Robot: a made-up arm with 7 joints.
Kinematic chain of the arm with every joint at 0, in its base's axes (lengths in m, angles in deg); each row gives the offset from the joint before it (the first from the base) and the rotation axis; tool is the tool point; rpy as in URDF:
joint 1: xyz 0 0 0 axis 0.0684 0.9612 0.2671
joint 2: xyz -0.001 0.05 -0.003 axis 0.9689 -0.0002 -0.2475
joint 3: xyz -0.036 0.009 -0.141 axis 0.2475 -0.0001 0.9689
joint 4: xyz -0.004 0 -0.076 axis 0.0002 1 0
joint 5: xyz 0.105 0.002 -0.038 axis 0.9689 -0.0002 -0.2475
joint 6: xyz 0.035 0 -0.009 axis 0.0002 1 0
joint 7: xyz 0.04 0 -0.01 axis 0.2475 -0.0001 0.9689
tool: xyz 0 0 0 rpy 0 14.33 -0.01
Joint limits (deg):
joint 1: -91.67..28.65
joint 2: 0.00..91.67
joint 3: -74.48..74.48
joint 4: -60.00..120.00
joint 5: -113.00..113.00
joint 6: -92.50..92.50
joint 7: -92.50..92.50
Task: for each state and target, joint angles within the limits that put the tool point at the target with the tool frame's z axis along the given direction. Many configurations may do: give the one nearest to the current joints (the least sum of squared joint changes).
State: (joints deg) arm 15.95 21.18 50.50 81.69 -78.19 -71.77 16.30
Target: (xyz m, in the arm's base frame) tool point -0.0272 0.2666 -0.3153 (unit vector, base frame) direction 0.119 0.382 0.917
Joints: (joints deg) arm -18.52 36.70 39.23 119.11 -60.61 -49.01 16.30
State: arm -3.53 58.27 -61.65 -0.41 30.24 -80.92 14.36
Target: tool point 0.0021 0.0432 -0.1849 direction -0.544 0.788 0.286
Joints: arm 6.10 37.82 -51.74 -28.39 34.58 -86.44 14.36
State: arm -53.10 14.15 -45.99 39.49 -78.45 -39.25 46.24
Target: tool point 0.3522 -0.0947 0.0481 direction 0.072 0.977 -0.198
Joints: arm -88.88 0.00 -17.23 29.82 -107.68 -40.60 46.24
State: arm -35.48 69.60 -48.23 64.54 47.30 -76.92 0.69
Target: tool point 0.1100 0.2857 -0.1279 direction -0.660 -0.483 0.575
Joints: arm -1.45 91.67 -35.75 14.15 22.49 -74.40 0.69
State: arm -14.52 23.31 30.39 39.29 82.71 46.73 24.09
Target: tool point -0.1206 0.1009 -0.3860 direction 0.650 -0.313 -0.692
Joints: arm 7.22 0.00 28.39 72.55 58.42 34.43 24.09
